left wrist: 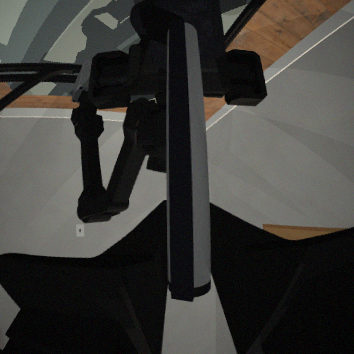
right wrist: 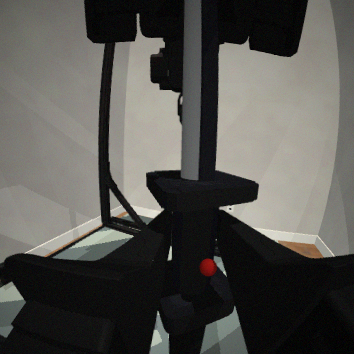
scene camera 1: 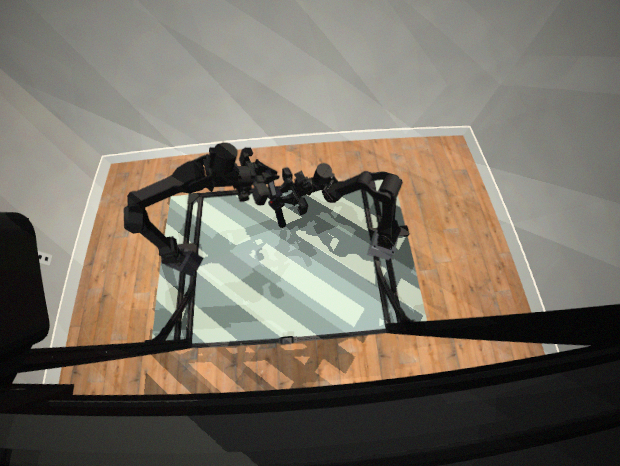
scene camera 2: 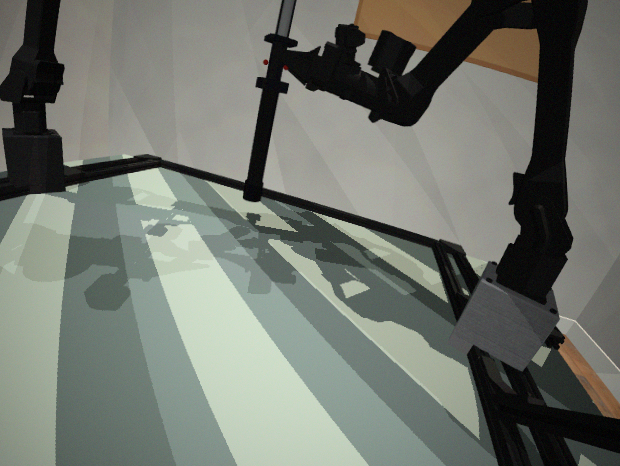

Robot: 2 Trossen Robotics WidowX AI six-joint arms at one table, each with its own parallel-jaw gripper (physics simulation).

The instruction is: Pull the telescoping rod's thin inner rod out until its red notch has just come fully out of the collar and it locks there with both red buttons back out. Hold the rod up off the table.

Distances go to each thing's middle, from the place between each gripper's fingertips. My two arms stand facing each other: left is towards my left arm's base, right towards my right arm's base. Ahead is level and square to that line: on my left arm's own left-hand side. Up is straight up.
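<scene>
My left gripper: 3 cm right of the thin grey inner rod (left wrist: pixel 187 188), 17 cm above. Telescoping rod (scene camera 2: pixel 271 86), from my left hand: 3 cm to the left, 1 cm behind, 18 cm below.
My right hand: 1 cm left of the thin grey inner rod, 5 cm above. Telescoping rod, from my right hand: 1 cm to the right, 6 cm below.
</scene>
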